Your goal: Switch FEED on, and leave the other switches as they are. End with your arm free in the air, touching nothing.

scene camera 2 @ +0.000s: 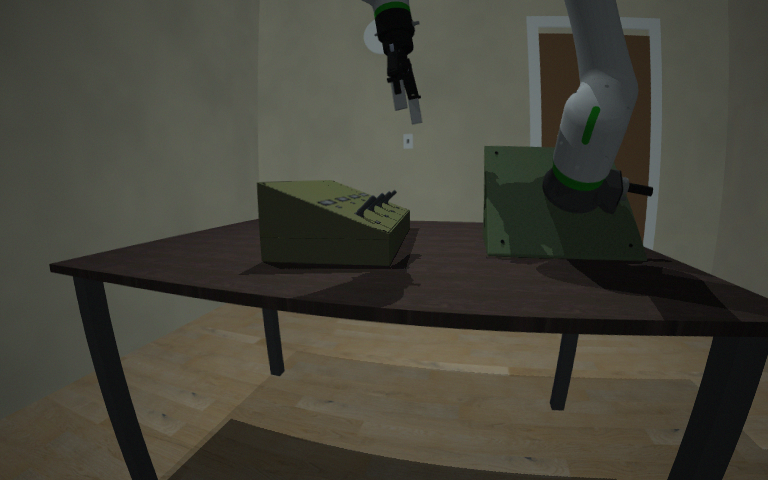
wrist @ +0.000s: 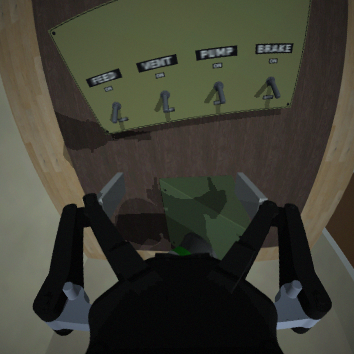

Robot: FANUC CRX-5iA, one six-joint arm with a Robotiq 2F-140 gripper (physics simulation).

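Scene camera 2 gives you the gripper (scene camera 2: 409, 116), along with an olive switch box (scene camera 2: 318, 222). In the wrist view you've got the gripper (wrist: 179, 182) again, and there's the olive switch box (wrist: 129, 61) too.
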